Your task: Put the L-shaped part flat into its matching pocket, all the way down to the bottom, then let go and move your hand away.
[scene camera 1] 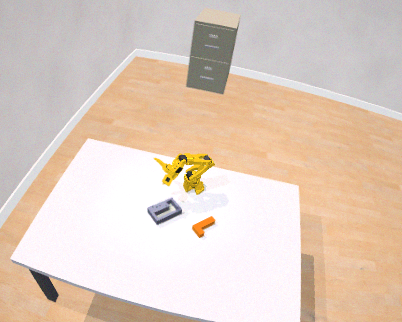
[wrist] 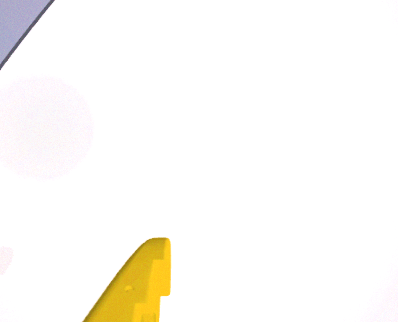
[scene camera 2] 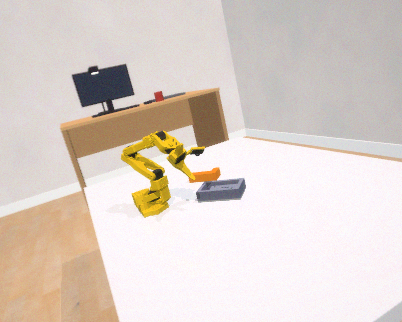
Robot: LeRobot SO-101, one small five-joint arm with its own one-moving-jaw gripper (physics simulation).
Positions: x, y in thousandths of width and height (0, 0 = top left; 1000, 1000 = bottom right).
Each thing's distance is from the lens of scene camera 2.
grey pocket block (scene camera 2: 571, 589): 0.93 m
